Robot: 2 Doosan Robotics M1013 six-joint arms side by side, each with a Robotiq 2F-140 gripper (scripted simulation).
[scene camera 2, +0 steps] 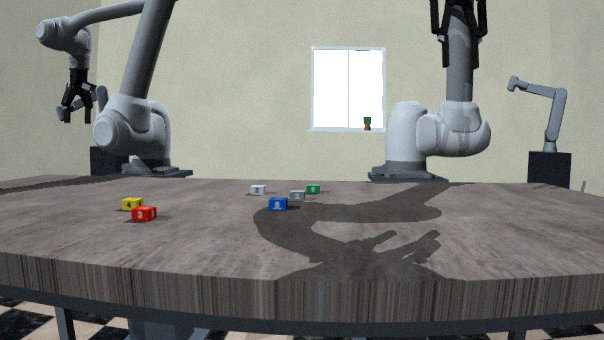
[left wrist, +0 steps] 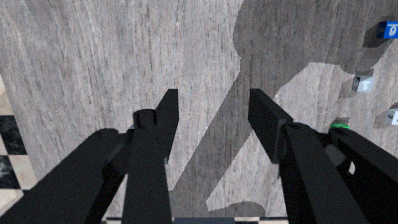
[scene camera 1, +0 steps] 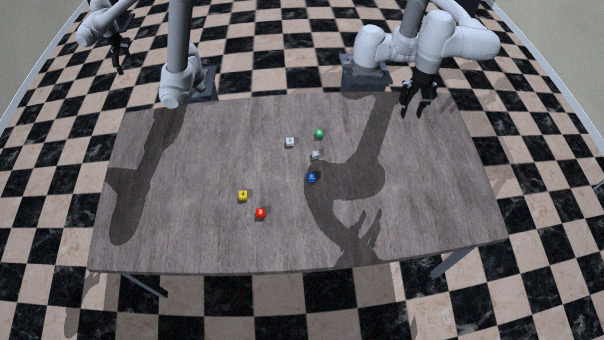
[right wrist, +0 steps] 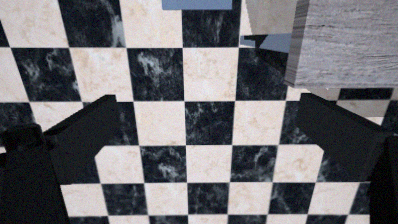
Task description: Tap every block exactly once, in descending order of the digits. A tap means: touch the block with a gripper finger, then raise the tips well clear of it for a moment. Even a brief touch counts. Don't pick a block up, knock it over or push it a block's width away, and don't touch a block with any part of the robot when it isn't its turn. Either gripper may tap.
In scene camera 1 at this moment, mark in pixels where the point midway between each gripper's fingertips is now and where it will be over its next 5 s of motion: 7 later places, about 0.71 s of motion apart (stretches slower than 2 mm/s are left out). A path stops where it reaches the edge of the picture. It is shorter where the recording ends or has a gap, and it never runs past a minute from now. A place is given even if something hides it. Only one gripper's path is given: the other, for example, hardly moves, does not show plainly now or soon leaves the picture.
My left gripper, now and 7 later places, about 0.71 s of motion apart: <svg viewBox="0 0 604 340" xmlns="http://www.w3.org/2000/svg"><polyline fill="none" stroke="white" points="410,116 403,122 381,141 353,158 325,169 311,174 311,175 311,176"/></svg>
